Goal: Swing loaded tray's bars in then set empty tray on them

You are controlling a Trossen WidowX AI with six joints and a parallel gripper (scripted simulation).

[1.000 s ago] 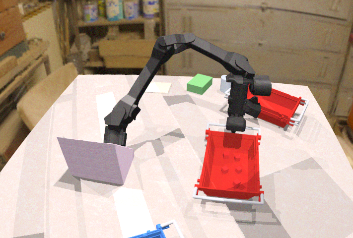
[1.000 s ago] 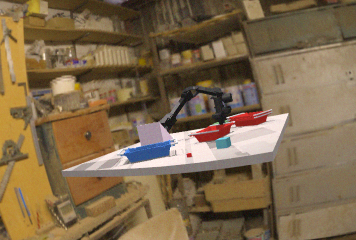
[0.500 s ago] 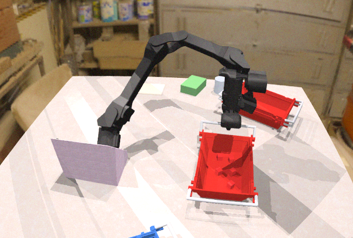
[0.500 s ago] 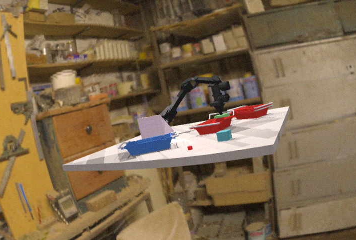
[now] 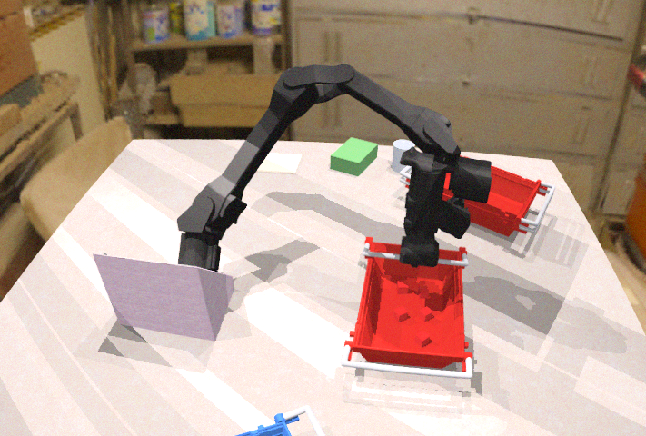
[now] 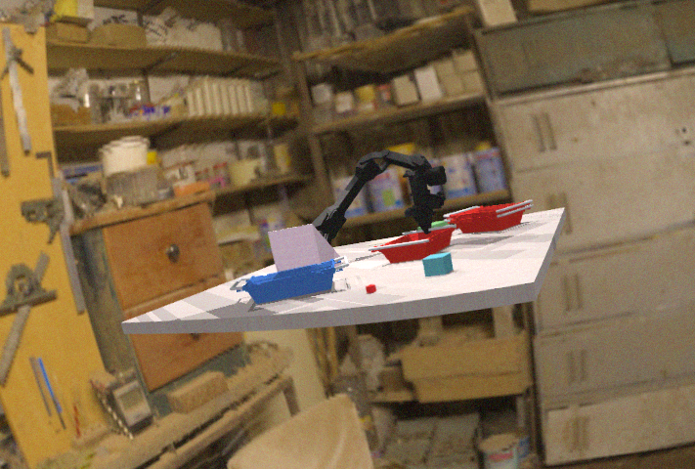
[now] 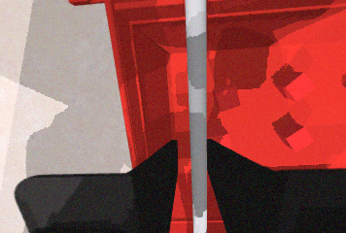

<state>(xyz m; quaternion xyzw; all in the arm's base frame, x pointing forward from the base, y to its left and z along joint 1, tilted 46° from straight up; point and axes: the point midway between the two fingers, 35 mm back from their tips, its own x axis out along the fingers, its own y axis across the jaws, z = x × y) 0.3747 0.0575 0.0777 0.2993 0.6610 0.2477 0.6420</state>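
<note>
Right now my gripper tip is 250 mm past the blue tray, 490 mm to the left of it and 10 mm above it. Also, from my gripper tip: teal cube 190 mm ahead, 470 mm to the right, 30 mm below.
</note>
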